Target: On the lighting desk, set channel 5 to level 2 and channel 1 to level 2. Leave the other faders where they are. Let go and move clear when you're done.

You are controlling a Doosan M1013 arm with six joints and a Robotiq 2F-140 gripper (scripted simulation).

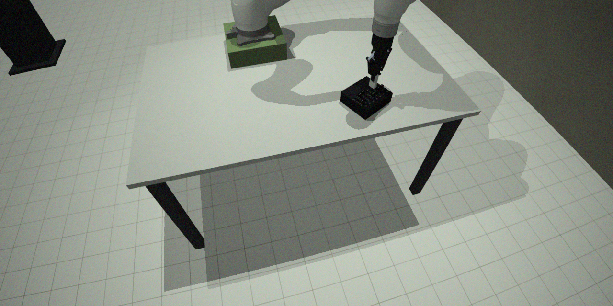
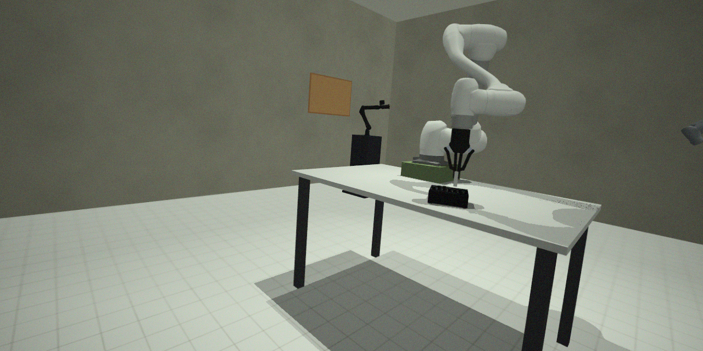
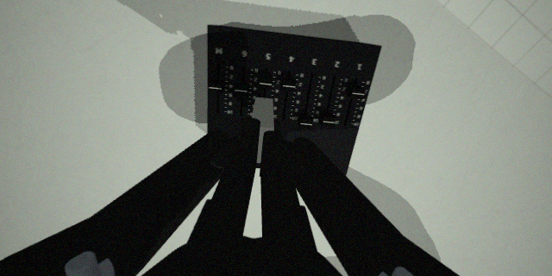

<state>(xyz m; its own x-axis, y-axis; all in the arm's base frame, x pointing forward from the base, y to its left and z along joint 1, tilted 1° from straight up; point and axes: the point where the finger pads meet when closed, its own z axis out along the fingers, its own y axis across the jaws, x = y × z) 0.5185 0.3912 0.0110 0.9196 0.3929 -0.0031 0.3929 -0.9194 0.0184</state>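
The channel 5 fader cap is 20 mm ahead of my hand, 10 mm to the left of it and 40 mm below it. Round my hand: channel 3 fader cap 10 mm ahead, 40 mm to the right, 40 mm below; then channel 6 fader cap 10 mm ahead, 30 mm to the left, 40 mm below; then channel 4 fader cap 30 mm ahead, 10 mm to the right, 40 mm below.
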